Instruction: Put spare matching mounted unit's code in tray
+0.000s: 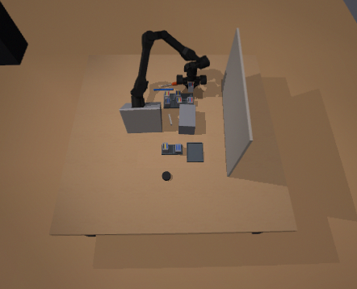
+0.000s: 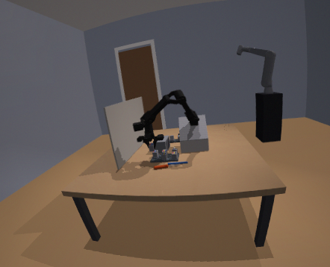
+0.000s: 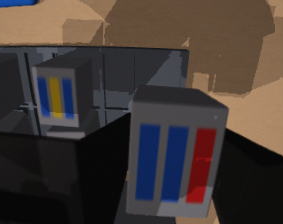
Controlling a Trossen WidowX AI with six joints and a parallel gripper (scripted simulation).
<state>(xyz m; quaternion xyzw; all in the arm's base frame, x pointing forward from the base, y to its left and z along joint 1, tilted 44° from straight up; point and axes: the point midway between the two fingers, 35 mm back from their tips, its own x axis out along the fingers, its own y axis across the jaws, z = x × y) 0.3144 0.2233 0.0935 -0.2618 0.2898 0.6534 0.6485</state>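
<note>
Right now my gripper tip is 42 cm to the left of the dark grey tray, 9 cm above it and 1 cm short of it. From my gripper tip the other things lie so: mounted unit 20 cm to the right, 4 cm below, 3 cm behind; tall white panel 23 cm to the right, 22 cm ahead, 13 cm above; blue pen 18 cm behind, 9 cm below, 7 cm to the left.
</note>
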